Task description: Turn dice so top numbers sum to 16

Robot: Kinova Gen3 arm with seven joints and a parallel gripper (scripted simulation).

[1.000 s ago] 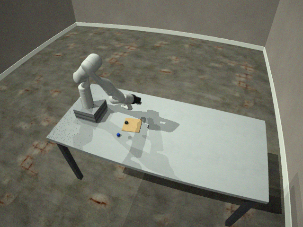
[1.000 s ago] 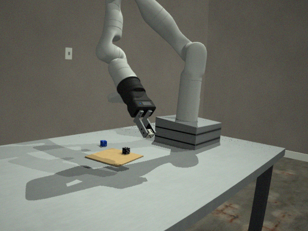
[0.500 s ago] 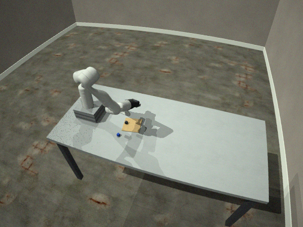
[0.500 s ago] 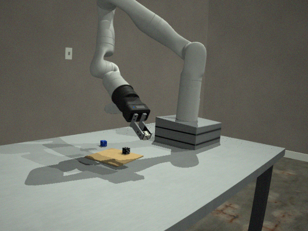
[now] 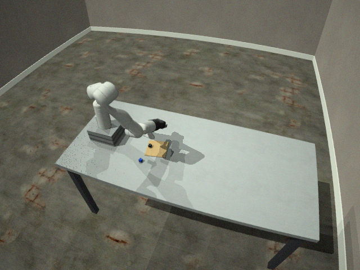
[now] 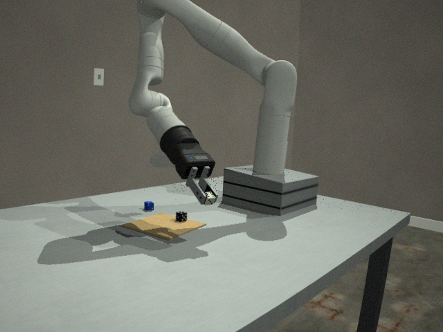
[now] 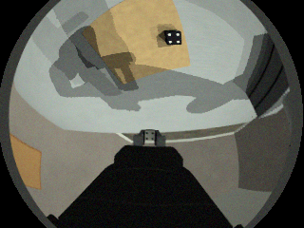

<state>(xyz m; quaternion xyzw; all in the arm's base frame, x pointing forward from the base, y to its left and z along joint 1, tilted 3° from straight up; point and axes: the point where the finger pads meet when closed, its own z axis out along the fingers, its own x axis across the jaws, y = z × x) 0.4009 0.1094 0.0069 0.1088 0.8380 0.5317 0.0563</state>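
The tan mat is 130 mm to the right of my hand, 100 mm below it and 10 mm behind it. The rest, counted from my hand: white die (10 mm to the left, 10 mm below); then blue die (260 mm to the right, 90 mm below, 70 mm behind); then black die (130 mm to the right, 90 mm below, 60 mm behind).
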